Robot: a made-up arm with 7 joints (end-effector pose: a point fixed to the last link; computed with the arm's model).
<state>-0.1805 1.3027 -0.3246 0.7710 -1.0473 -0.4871 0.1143</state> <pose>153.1 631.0 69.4 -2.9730 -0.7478 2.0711</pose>
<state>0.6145 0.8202 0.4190 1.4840 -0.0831 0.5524 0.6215</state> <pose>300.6 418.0 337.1 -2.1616 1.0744 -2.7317</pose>
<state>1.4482 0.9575 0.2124 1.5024 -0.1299 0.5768 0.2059</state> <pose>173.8 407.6 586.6 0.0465 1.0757 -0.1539</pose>
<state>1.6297 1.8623 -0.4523 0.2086 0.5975 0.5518 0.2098</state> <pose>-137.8 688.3 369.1 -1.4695 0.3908 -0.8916</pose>
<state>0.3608 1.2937 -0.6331 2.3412 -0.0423 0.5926 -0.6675</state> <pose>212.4 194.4 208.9 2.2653 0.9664 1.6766</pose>
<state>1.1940 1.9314 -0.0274 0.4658 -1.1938 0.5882 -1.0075</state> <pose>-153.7 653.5 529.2 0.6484 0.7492 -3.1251</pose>
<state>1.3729 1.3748 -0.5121 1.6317 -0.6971 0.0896 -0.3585</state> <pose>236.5 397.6 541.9 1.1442 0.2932 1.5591</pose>
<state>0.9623 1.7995 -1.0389 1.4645 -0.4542 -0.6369 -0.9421</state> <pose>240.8 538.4 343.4 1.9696 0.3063 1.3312</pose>
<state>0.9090 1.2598 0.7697 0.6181 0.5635 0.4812 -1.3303</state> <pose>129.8 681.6 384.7 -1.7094 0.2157 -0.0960</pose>
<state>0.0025 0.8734 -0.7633 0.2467 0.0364 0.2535 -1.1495</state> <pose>31.9 549.1 -118.1 2.1325 0.1503 2.9709</pose>
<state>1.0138 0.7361 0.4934 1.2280 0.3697 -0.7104 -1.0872</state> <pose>335.6 507.6 449.1 -0.3283 -0.4295 -0.0889</pose>
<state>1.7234 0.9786 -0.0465 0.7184 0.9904 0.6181 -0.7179</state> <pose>261.1 529.3 570.1 -0.9654 0.0800 -1.1423</pose>
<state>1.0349 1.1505 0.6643 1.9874 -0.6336 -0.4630 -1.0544</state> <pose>25.1 373.2 589.3 0.1488 -0.7260 1.1116</pose>
